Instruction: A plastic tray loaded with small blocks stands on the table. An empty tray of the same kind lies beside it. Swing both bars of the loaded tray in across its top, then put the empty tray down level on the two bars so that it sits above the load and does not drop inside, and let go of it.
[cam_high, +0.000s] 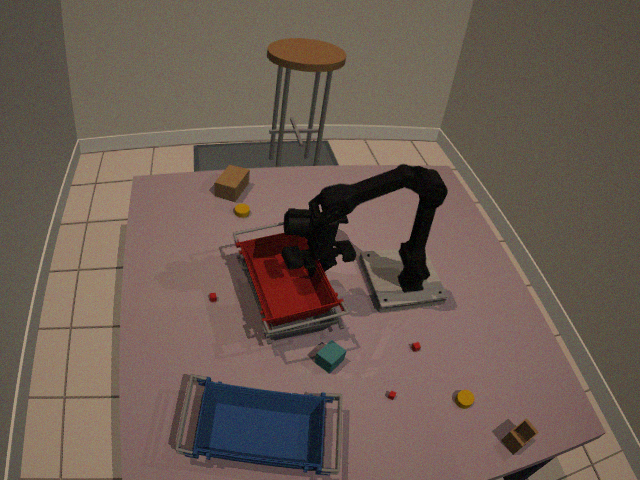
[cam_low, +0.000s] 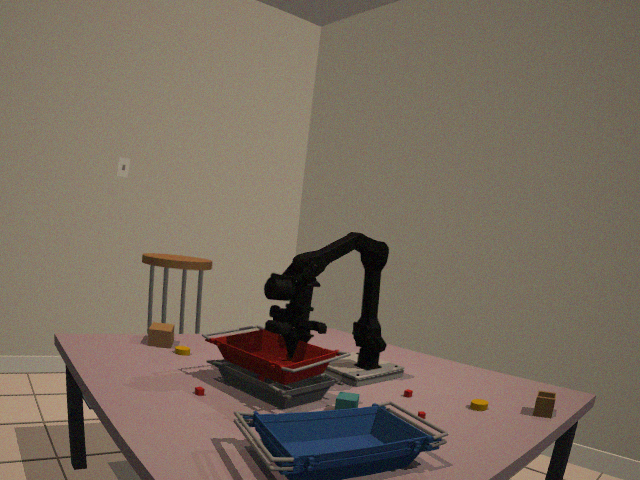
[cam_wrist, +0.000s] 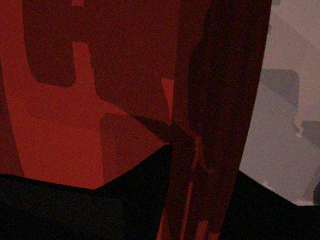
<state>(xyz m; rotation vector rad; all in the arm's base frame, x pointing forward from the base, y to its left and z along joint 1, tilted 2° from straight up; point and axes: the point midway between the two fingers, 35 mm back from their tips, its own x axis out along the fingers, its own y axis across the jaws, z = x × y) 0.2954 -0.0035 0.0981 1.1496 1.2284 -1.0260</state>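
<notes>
Now: gripper tip 8 cm short of the red tray, 1 cm to the right of it and 3 cm below it. Also, from my gripper tip: teal cube: 1 cm behind, 22 cm to the left, 7 cm below; then small brown box: 45 cm behind, 57 cm to the left, 7 cm below; then tan box: 19 cm ahead, 51 cm to the right, 6 cm below.
</notes>
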